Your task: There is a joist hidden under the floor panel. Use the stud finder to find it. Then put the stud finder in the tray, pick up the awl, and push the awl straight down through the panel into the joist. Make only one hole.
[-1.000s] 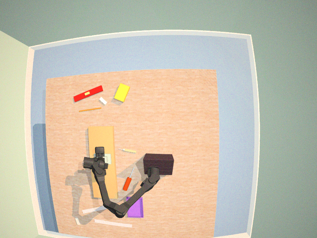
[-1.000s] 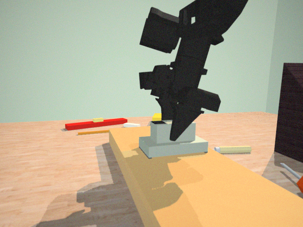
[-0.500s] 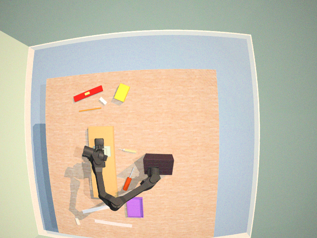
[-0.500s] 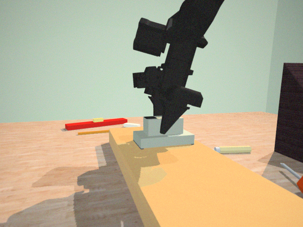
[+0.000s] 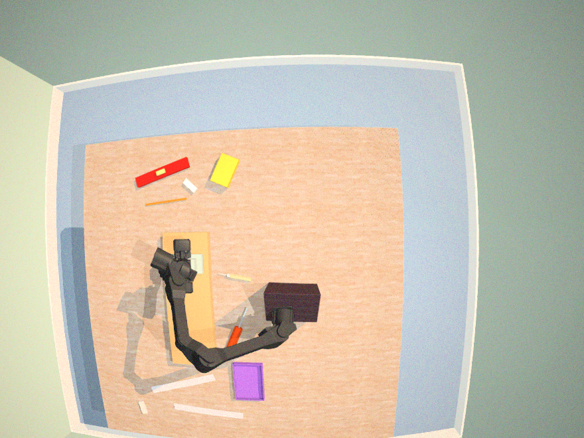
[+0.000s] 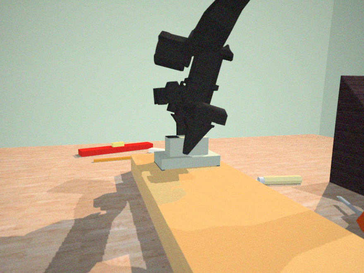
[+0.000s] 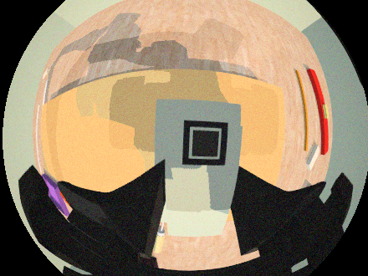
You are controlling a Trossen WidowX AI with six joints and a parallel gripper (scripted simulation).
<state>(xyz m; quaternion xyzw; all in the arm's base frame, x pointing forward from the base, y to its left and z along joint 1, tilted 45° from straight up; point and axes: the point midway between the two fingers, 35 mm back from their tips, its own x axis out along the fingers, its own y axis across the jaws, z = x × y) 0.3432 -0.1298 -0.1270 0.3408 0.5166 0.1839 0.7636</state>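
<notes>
Now: gripper tip 50 cm to the right of the purple tray, 17 cm past it and 5 cm above it. Also, from my gripper tip: stud finder: 2 cm above, 1 cm ahead; then square indicator: 3 cm above, 2 cm ahead; then awl: 16 cm behind, 6 cm to the left, 6 cm below.
</notes>
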